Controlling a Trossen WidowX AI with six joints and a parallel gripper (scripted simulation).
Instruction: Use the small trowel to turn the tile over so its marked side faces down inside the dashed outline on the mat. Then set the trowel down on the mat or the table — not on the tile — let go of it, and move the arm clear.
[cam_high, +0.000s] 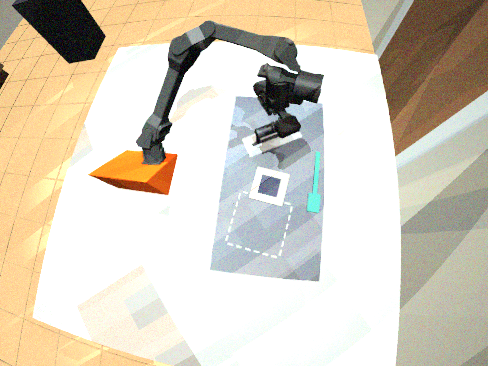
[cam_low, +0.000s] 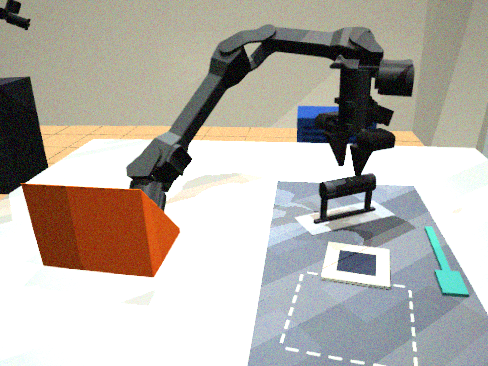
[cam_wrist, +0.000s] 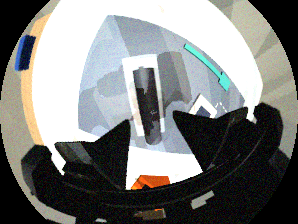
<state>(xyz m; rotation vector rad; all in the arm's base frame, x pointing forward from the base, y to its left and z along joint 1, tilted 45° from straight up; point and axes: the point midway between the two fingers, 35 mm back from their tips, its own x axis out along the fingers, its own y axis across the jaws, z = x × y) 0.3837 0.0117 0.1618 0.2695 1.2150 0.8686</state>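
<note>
Now: the small trowel 70 mm below my gripper tip, 20 mm ahead of it and 10 mm to the left of it. Round my gripper tip: tile (180 mm to the right, 100 mm below, 10 mm behind); teal flat tool (180 mm to the right, 150 mm ahead, 100 mm below); grey mat (150 mm to the right, 120 mm below, 10 mm ahead).
</note>
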